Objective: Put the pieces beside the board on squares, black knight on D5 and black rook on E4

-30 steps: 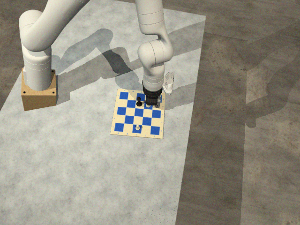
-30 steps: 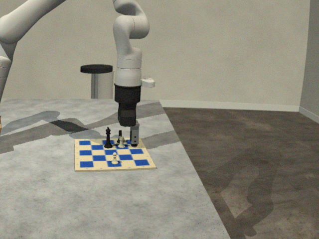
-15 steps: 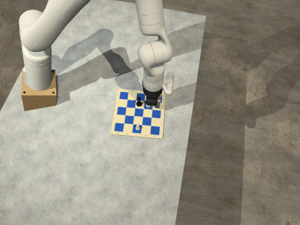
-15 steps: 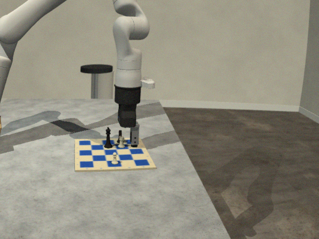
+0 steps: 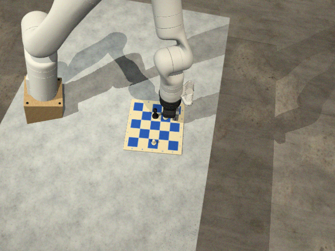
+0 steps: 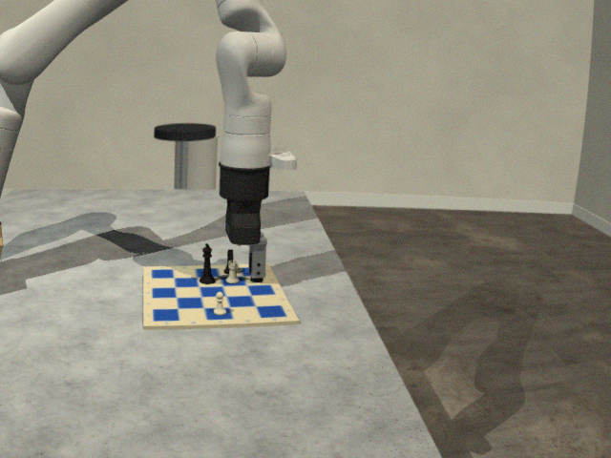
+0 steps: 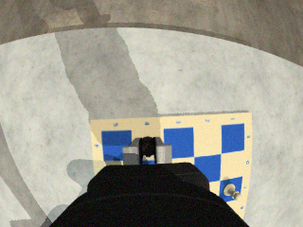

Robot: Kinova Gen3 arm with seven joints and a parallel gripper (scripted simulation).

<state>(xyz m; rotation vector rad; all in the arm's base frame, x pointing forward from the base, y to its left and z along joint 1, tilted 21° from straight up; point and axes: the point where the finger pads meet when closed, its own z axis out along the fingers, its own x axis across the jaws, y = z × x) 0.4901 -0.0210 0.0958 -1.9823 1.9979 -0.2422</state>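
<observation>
My gripper is now 10 mm above the black rook. Also, from my hand: white pawn (70 mm behind, 110 mm to the right, 10 mm below); then cream chessboard (80 mm behind, 40 mm to the right, 30 mm below); then white rook (40 mm behind, 10 mm below).
</observation>
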